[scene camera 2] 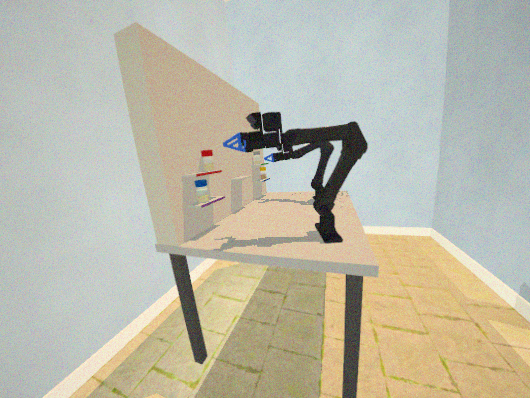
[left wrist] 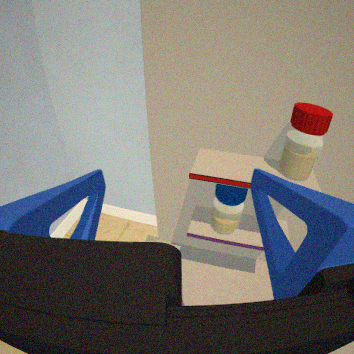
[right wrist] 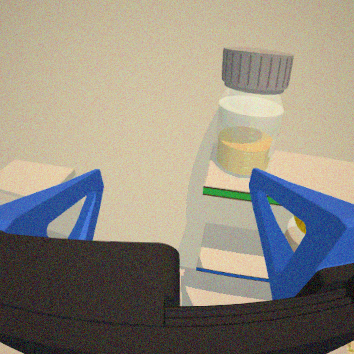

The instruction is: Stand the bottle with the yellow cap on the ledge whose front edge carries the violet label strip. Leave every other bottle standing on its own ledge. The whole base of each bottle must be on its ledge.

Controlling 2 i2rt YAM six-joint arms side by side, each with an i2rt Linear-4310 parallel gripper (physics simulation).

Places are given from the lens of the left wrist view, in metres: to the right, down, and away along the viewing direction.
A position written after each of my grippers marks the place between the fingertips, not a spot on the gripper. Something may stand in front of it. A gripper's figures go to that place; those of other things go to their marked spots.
my left gripper [left wrist: 177, 177]: 0.00, 0.00, 0.13
blue-capped bottle [left wrist: 227, 206]: 0.09, 0.05, 0.35
upright board [left wrist: 223, 82]: 0.07, -0.14, 0.30
